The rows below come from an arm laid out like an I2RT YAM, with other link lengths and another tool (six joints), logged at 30 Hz.
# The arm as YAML. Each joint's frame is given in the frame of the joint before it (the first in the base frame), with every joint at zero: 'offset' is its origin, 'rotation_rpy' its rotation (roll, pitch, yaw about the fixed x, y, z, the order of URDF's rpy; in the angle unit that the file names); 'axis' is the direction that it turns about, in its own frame. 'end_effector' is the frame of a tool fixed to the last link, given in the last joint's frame.
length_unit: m
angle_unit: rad
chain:
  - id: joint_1
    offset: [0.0, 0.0, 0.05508]
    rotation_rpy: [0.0, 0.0, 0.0]
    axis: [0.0, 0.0, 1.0]
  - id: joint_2
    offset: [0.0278, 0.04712, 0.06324]
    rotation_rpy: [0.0, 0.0, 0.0]
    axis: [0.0, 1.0, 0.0]
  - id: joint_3
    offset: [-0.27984, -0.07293, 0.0]
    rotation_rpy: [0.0, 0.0, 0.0]
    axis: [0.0, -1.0, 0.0]
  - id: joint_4
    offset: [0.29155, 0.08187, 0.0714]
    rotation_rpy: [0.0, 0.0, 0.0]
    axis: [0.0, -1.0, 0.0]
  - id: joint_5
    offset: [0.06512, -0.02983, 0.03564]
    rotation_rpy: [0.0, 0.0, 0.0]
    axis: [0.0, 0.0, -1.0]
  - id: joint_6
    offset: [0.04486, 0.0, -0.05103]
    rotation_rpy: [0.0, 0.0, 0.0]
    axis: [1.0, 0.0, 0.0]
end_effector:
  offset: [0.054, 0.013, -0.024]
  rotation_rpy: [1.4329, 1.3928, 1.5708]
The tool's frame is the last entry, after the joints.
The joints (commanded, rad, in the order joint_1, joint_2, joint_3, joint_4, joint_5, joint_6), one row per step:
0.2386, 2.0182, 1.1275, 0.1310, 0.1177, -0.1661
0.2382, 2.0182, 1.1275, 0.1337, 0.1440, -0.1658
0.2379, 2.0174, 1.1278, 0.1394, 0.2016, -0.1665
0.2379, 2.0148, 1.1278, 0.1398, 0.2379, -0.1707
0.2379, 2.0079, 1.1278, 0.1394, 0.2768, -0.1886
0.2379, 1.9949, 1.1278, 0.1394, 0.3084, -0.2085
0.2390, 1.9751, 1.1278, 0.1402, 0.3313, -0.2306
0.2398, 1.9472, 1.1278, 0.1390, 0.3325, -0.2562
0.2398, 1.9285, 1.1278, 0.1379, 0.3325, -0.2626
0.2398, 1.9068, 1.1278, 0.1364, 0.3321, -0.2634
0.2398, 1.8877, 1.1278, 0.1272, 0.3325, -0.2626
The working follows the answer.
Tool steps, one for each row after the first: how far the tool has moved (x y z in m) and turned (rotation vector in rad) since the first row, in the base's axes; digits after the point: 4 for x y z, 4 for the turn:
0.0010, -0.0026, 0.0003, -0.0167, -0.0069, -0.0197
0.0029, -0.0082, 0.0016, -0.0539, -0.0228, -0.0615
0.0037, -0.0118, 0.0031, -0.0804, -0.0315, -0.0853
0.0044, -0.0160, 0.0066, -0.1177, -0.0435, -0.1020
0.0054, -0.0194, 0.0129, -0.1497, -0.0599, -0.1129
0.0064, -0.0215, 0.0223, -0.1754, -0.0818, -0.1161
0.0072, -0.0216, 0.0348, -0.1879, -0.1063, -0.1022
0.0077, -0.0217, 0.0432, -0.1878, -0.1229, -0.0999
0.0080, -0.0216, 0.0529, -0.1824, -0.1421, -0.1012
0.0071, -0.0218, 0.0606, -0.1792, -0.1516, -0.1031

Tool pose at each row, in the base's axes (x y z in m, rotation vector in rad; rounded; the steps above come from the unrounded poses):
0.4594, 0.1358, 0.0458, -0.2741, 2.3173, 0.1488
0.4604, 0.1332, 0.0461, -0.2597, 2.3146, 0.1185
0.4624, 0.1277, 0.0474, -0.2301, 2.3067, 0.0523
0.4631, 0.1240, 0.0489, -0.2159, 2.3023, 0.0087
0.4638, 0.1199, 0.0524, -0.2152, 2.2945, -0.0442
0.4648, 0.1164, 0.0587, -0.2187, 2.2809, -0.0885
0.4658, 0.1144, 0.0681, -0.2281, 2.2606, -0.1220
0.4666, 0.1142, 0.0806, -0.2505, 2.2359, -0.1322
0.4671, 0.1141, 0.0890, -0.2533, 2.2192, -0.1328
0.4674, 0.1142, 0.0986, -0.2495, 2.1999, -0.1295
0.4665, 0.1140, 0.1063, -0.2460, 2.1903, -0.1278

